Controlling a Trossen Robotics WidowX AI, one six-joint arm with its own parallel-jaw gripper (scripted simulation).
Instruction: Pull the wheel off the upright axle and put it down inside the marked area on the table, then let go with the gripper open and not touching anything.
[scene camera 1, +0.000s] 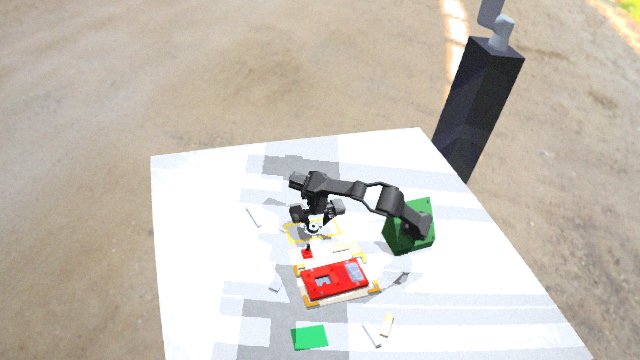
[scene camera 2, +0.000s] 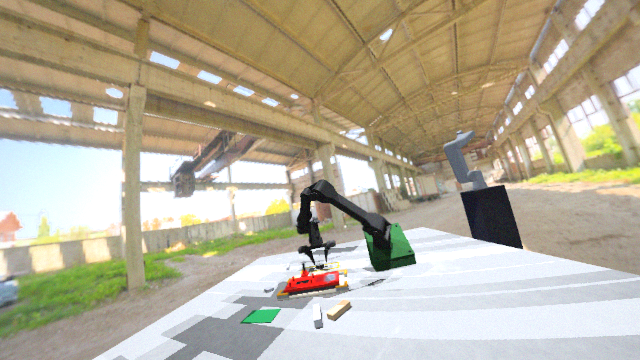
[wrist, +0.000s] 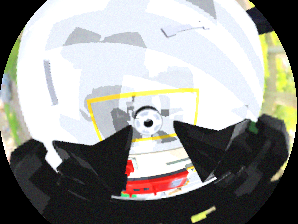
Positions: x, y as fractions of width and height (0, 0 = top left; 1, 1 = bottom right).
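Note:
Gripper (wrist: 0.52, 0.56) open, holds nothing. A red plate (scene camera 2: 0.50, 0.78) is visible as well; the wrist view also shows the plate (wrist: 0.53, 0.82).

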